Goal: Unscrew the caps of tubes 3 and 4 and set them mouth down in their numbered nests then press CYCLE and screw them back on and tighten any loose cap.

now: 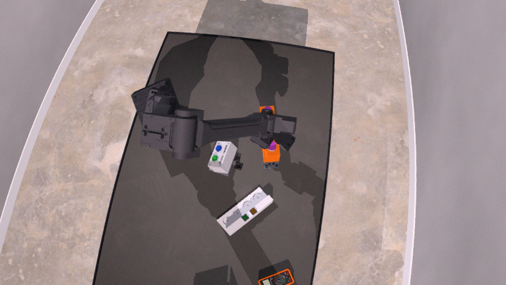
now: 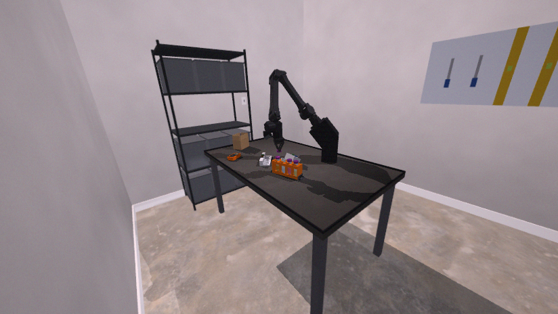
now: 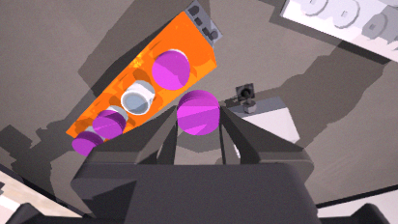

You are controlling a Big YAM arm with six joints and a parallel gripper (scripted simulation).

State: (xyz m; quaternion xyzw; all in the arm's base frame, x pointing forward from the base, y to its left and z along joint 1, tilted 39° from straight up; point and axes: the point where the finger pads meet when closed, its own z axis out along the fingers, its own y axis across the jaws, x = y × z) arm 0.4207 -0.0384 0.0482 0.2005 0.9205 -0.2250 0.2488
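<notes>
Now: hand 50 mm above the cap, 30 mm short of it and 10 mm to the right of it. The rest, counted from my hand: green key (190 mm behind, 100 mm below, 40 mm to the right); then blue key (180 mm behind, 100 mm below, 10 mm to the left); then key housing (170 mm behind, 110 mm below, 20 mm to the right).
</notes>
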